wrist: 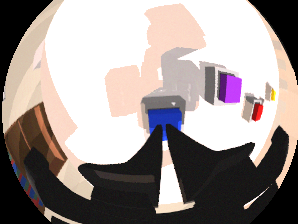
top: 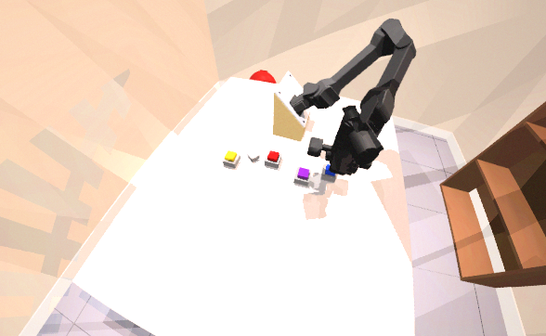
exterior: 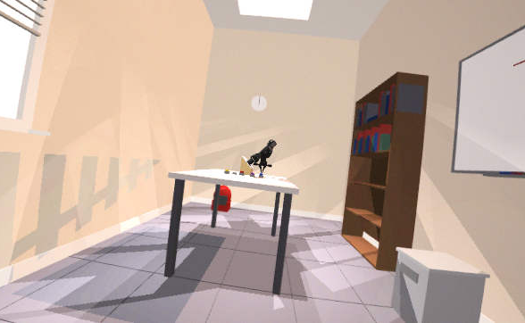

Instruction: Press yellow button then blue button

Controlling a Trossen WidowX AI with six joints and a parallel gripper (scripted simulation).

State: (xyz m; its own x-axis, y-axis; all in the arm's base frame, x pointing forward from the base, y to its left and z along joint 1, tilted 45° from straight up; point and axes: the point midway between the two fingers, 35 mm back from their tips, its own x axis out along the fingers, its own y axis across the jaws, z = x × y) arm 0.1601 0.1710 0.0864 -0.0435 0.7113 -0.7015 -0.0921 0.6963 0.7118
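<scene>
Now: the blue button 10 mm below my gripper tip. Round my gripper tip: purple button: 50 mm ahead, 80 mm to the right, 10 mm below; red button: 20 mm ahead, 200 mm to the right, 10 mm below; yellow button: 70 mm ahead, 340 mm to the right, 10 mm below.
</scene>
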